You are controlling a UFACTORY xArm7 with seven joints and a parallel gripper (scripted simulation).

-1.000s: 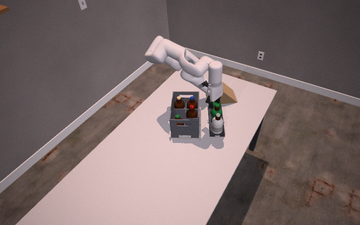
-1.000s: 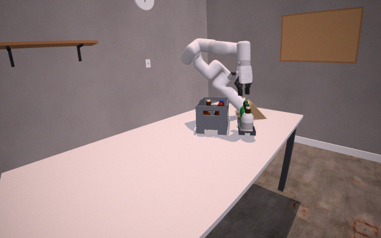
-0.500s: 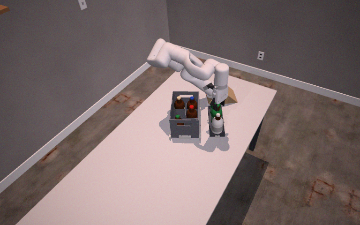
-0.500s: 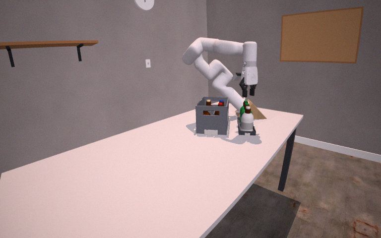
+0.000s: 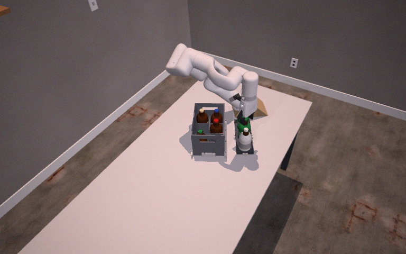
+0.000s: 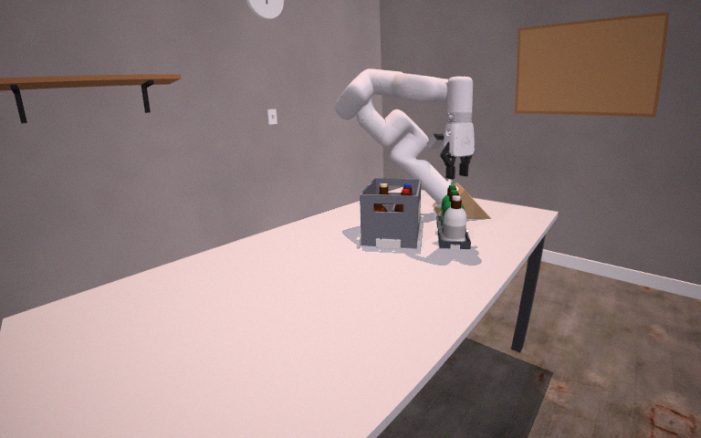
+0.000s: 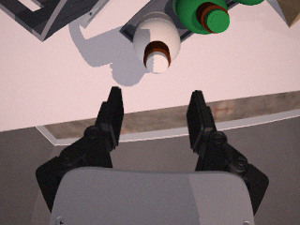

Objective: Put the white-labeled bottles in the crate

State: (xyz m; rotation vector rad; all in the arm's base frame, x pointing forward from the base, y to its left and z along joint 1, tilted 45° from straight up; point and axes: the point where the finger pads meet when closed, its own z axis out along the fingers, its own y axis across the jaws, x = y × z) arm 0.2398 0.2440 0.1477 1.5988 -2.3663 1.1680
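Now: the white-labeled bottle 160 mm below my hand. The rest, counted from my hand: grey crate 20 mm behind, 220 mm to the right, 160 mm below; dark tray 80 mm behind, 20 mm to the right, 230 mm below.
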